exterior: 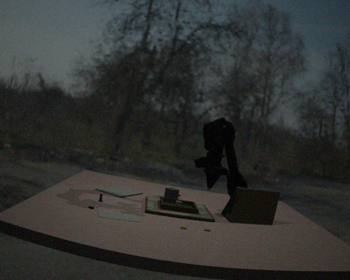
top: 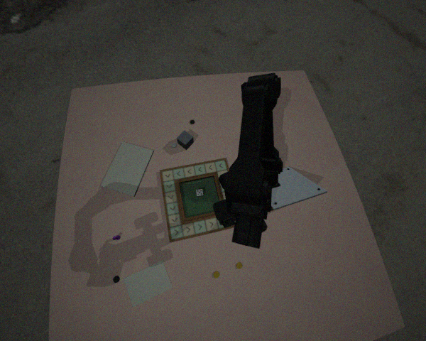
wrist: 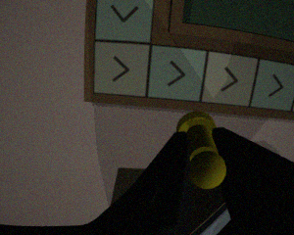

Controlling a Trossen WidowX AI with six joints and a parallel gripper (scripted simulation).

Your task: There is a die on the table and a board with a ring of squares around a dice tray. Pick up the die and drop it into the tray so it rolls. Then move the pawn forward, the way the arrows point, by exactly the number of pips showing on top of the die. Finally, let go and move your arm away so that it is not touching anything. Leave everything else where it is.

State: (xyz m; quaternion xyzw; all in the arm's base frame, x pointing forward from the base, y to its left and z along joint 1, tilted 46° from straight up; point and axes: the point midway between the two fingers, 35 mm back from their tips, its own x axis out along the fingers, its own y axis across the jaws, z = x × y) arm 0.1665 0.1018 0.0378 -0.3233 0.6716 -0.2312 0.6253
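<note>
My gripper tip is 10 cm short of the white die, 10 cm above it and 9 cm to the left of it. The rest, counted from my gripper tip: pale card: 36 cm ahead, 17 cm to the left, 13 cm below; green dice tray: 12 cm below, 10 cm ahead, 8 cm to the right; yellow pawn: 1 cm above.
</note>
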